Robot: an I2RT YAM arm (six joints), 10 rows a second.
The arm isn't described. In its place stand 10 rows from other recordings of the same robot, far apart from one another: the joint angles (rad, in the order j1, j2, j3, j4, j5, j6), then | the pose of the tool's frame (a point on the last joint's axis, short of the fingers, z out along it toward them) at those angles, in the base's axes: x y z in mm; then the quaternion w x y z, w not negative.
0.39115 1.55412 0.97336 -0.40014 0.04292 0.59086 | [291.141 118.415 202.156 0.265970 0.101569 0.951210 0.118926]
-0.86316 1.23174 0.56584 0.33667 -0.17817 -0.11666 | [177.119 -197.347 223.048 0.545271 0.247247 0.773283 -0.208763]
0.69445 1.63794 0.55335 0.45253 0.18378 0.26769 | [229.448 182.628 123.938 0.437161 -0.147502 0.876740 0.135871]
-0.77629 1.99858 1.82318 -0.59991 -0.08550 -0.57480 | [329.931 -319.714 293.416 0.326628 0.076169 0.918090 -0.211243]
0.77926 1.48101 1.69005 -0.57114 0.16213 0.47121 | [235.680 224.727 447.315 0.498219 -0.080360 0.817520 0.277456]
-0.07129 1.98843 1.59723 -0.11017 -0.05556 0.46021 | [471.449 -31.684 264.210 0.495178 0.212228 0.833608 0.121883]
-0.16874 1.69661 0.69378 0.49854 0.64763 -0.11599 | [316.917 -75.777 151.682 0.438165 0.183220 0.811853 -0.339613]
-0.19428 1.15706 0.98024 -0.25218 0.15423 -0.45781 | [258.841 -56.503 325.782 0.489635 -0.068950 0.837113 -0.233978]
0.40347 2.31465 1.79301 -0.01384 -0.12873 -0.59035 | [490.321 214.282 181.932 0.496883 -0.441375 0.747131 0.009574]
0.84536 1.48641 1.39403 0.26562 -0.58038 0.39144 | [217.243 274.417 431.592 0.491048 -0.352152 0.551285 0.575279]
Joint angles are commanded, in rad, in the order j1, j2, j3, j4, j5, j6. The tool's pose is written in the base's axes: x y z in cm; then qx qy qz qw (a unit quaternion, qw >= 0). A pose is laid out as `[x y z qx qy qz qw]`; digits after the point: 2 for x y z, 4 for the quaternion.
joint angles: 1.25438 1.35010 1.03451 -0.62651 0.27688 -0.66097
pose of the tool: [9.56 26.06 26.45 -0.7458 0.5769 -0.0360 0.3312]
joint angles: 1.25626 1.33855 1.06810 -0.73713 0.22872 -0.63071
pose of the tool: [9.10 25.37 27.09 -0.7540 0.5858 -0.0193 0.2964]
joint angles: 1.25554 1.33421 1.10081 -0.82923 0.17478 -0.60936
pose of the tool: [8.76 24.85 27.66 -0.7613 0.5922 -0.0006 0.2643]
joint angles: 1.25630 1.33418 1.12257 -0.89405 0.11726 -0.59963
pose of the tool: [8.42 24.53 27.96 -0.7694 0.5931 0.0202 0.2362]
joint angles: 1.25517 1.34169 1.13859 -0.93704 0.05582 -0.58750
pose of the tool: [8.19 24.45 28.04 -0.7741 0.5953 0.0442 0.2107]
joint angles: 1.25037 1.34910 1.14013 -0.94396 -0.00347 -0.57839
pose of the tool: [8.13 24.54 27.87 -0.7752 0.5967 0.0700 0.1953]
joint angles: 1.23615 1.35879 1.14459 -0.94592 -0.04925 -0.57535
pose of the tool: [8.38 24.65 27.77 -0.7732 0.6000 0.0889 0.1850]
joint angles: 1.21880 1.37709 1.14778 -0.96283 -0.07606 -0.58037
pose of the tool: [8.78 24.68 27.36 -0.7730 0.6048 0.0945 0.1668]
